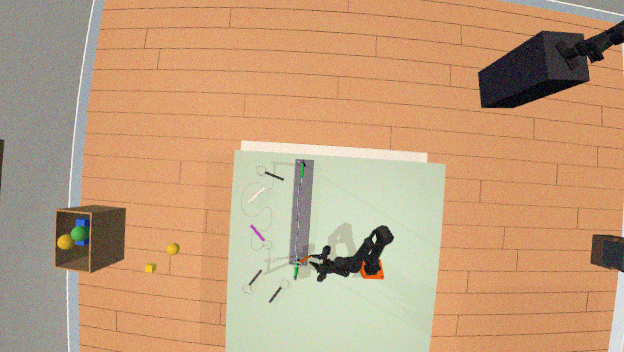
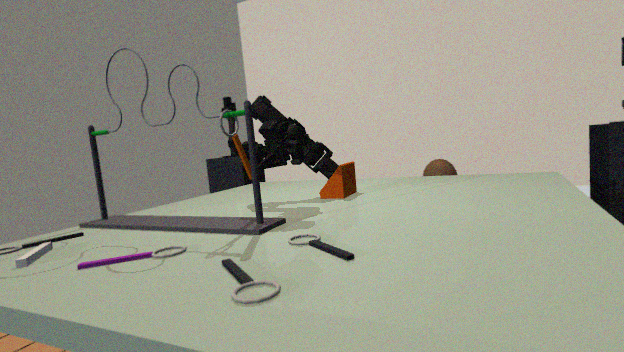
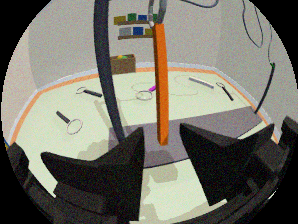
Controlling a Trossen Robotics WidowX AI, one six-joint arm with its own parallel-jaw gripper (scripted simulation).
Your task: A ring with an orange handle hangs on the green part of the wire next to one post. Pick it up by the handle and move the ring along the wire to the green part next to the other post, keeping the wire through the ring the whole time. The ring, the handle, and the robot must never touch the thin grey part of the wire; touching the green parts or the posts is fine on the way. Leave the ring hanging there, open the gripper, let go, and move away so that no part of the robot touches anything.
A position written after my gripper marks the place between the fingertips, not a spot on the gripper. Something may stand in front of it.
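Image 2 has my gripper (image 2: pixel 252 168) in it, and in image 3 you'd find my gripper (image 3: pixel 162 130) too.
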